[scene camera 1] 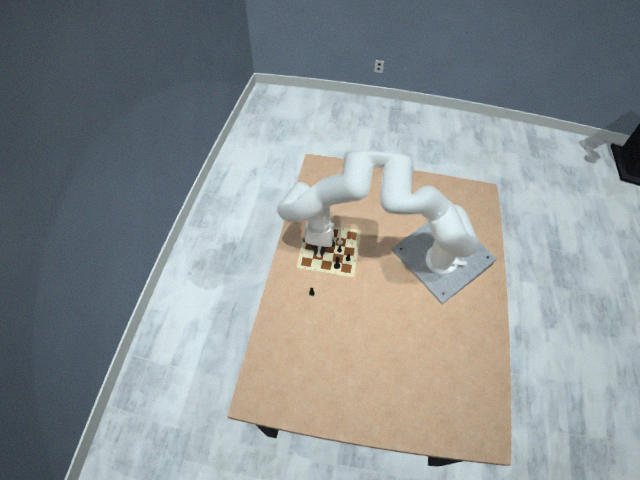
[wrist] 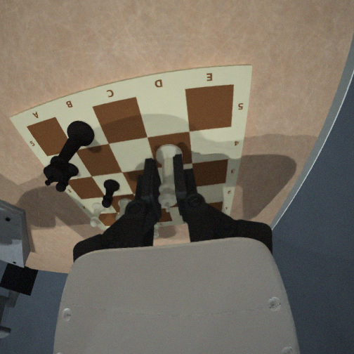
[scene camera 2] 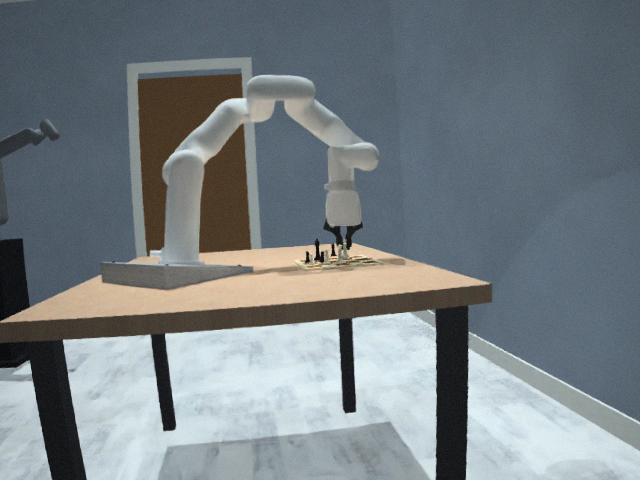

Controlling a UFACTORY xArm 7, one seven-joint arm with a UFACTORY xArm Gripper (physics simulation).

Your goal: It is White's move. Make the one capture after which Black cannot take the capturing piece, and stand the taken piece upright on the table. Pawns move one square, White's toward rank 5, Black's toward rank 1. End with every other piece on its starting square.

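Places are measured from the arm's base along level axes (x ahead, y left, z up), in metres.
Pixels of known places: gripper, fingertip midpoint: (scene camera 1: 319, 252) (scene camera 2: 344, 250); arm's base, link origin: (scene camera 1: 441, 259) (scene camera 2: 181, 264).
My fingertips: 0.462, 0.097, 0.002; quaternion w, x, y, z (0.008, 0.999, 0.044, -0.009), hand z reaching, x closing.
Observation:
For each thing: its top centre in the pictures, then the offset to it from my fingertips, as dx, dy, dz. Level surfaces: height alone.
- board, top centre: (scene camera 2: 336, 261) (scene camera 1: 329, 248) -0.030, -0.043, -0.027
- tall black piece, top centre: (scene camera 2: 316, 238) (scene camera 1: 337, 257) -0.077, +0.026, +0.037
- table, surface height: dz -0.033
My gripper (scene camera 1: 319, 249) (scene camera 2: 344, 246) (wrist: 166, 168) is shut on a tall white piece (wrist: 167, 186), held upright between the fingertips. In the wrist view its base shows over the D4 area of the board (scene camera 1: 327, 272) (wrist: 245, 75); its height above the board is hard to tell. A tall black piece (scene camera 1: 337, 264) (scene camera 2: 316, 250) (wrist: 71, 148) stands at B5, with another black piece (scene camera 1: 348, 257) (wrist: 57, 172) beside it toward the A file. A small black piece (scene camera 1: 339, 249) (wrist: 109, 192) stands farther in. White pieces (wrist: 96, 215) (wrist: 124, 204) stand toward rank 1. The fingers hide some squares.
A small black piece (scene camera 1: 311, 291) stands upright on the table (scene camera 1: 382, 361) (scene camera 2: 268, 294), off the board beyond the rank 5 edge. The arm's grey base plate (scene camera 1: 442, 291) (scene camera 2: 134, 276) is at the other end of the table. The table edge runs close beside the board's E side.

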